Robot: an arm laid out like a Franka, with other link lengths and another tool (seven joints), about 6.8 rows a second.
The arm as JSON. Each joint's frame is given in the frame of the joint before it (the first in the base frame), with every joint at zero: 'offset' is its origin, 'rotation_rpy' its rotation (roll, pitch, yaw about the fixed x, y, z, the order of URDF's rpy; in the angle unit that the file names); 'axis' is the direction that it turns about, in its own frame. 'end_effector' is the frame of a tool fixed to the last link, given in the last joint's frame.
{
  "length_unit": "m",
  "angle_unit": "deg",
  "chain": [
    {
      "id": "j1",
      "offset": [
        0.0,
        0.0,
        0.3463
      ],
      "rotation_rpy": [
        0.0,
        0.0,
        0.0
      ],
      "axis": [
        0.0,
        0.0,
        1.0
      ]
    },
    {
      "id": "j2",
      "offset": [
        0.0,
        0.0,
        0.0
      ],
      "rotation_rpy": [
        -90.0,
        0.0,
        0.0
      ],
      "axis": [
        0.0,
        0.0,
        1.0
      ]
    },
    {
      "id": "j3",
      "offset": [
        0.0,
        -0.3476,
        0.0
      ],
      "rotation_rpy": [
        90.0,
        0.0,
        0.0
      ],
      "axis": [
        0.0,
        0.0,
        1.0
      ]
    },
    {
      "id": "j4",
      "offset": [
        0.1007,
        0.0,
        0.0
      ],
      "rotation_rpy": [
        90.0,
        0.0,
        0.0
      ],
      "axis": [
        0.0,
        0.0,
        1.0
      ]
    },
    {
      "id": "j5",
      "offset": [
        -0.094,
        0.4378,
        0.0
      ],
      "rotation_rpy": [
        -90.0,
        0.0,
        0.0
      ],
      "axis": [
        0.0,
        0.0,
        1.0
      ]
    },
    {
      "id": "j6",
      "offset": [
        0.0,
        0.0,
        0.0
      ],
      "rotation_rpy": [
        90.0,
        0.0,
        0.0
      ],
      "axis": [
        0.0,
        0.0,
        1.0
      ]
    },
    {
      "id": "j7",
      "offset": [
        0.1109,
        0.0,
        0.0
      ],
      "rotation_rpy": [
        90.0,
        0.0,
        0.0
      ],
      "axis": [
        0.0,
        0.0,
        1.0
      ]
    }
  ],
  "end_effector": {
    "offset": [
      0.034,
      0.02,
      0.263
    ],
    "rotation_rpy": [
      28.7,
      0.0,
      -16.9
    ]
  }
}
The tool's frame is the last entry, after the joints.
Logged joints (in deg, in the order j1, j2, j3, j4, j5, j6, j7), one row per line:
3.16, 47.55, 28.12, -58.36, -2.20, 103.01, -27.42
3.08, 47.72, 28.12, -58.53, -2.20, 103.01, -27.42
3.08, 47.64, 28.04, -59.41, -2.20, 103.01, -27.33
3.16, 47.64, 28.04, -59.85, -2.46, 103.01, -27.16
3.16, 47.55, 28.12, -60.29, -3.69, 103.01, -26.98
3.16, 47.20, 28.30, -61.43, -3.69, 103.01, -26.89
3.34, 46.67, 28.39, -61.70, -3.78, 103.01, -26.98
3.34, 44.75, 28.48, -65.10, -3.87, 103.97, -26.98
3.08, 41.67, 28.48, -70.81, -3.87, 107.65, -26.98
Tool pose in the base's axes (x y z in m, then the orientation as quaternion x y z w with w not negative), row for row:
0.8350, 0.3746, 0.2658, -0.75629, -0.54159, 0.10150, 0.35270
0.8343, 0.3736, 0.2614, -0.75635, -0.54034, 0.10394, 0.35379
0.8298, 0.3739, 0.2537, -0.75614, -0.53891, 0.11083, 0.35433
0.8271, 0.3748, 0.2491, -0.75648, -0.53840, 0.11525, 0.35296
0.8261, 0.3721, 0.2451, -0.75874, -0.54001, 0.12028, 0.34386
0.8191, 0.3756, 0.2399, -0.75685, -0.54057, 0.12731, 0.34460
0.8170, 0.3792, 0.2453, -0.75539, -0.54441, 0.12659, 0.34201
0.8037, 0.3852, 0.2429, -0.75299, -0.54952, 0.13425, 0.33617
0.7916, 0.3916, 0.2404, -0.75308, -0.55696, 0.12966, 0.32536
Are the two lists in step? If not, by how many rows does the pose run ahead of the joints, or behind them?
They are in step.
